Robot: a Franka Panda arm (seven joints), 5 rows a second.
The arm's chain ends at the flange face. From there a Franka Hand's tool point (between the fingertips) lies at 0.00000 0.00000 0.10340 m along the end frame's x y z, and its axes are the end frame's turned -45 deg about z.
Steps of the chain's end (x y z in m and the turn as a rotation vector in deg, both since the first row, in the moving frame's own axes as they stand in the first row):
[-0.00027 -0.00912 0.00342 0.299 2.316 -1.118]
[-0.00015 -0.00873 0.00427 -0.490 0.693 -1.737]
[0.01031 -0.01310 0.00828 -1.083 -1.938 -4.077]
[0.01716 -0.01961 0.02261 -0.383 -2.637 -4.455]
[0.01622 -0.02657 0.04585 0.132 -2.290 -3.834]
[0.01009 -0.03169 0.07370 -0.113 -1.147 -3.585]
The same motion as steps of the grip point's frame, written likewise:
[0.00962 -0.00410 0.00333 -1.426 1.849 -1.118]
[0.00635 -0.00477 0.00426 -0.837 0.144 -1.737]
[0.01266 -0.00293 0.00820 0.605 -2.136 -4.077]
[0.02204 -0.00446 0.02250 1.594 -2.135 -4.455]
[0.02740 -0.01031 0.04577 1.713 -1.526 -3.834]
[0.02789 -0.01654 0.07368 0.731 -0.891 -3.585]

